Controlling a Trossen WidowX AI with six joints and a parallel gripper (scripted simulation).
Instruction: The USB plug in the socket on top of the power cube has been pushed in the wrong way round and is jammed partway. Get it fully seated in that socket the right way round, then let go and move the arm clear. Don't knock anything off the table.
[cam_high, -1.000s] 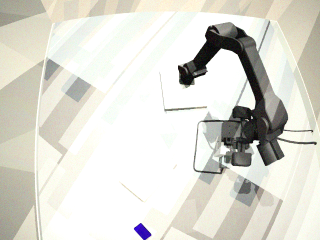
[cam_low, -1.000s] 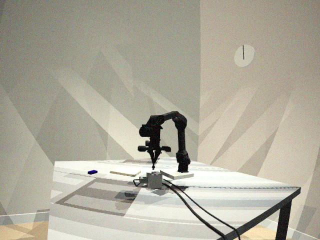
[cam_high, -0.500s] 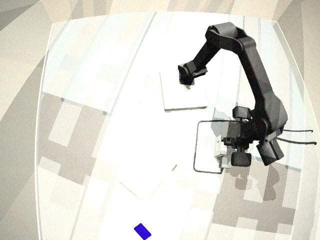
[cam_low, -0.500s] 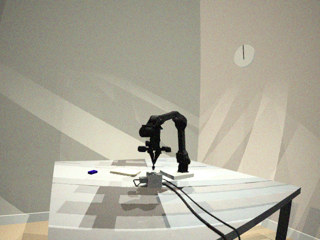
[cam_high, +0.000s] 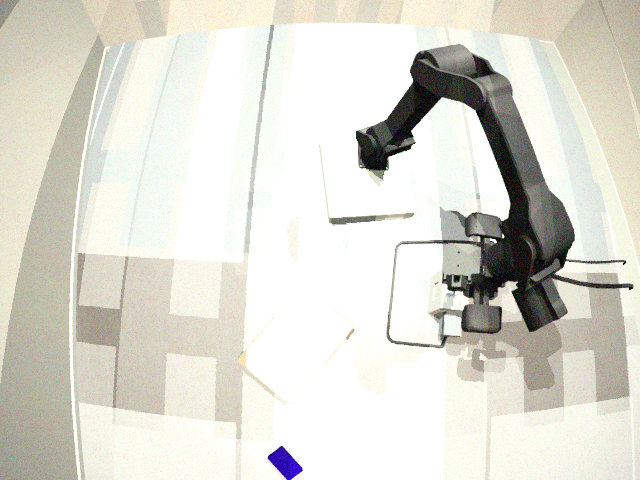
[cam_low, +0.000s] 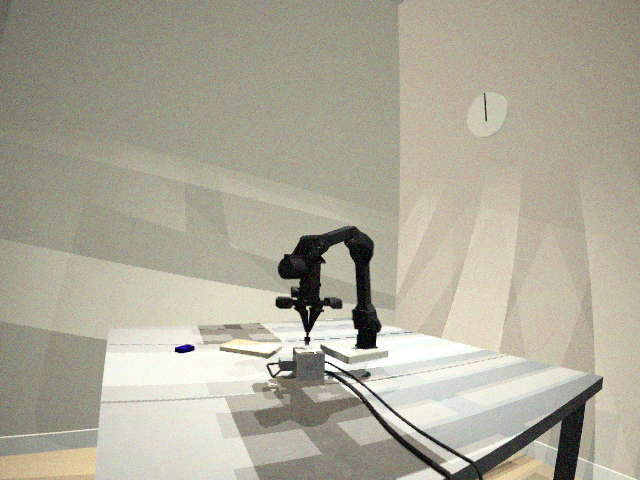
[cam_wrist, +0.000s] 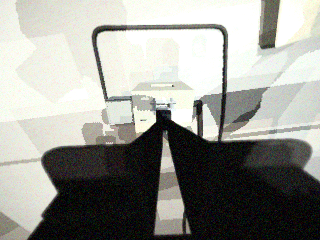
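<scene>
Now: the dark USB plug 20 mm below my gripper tip. Also, from my gripper tip: flat tan board: 100 mm ahead, 280 mm to the right, 120 mm below; then blue block: 330 mm ahead, 300 mm to the right, 120 mm below.
</scene>
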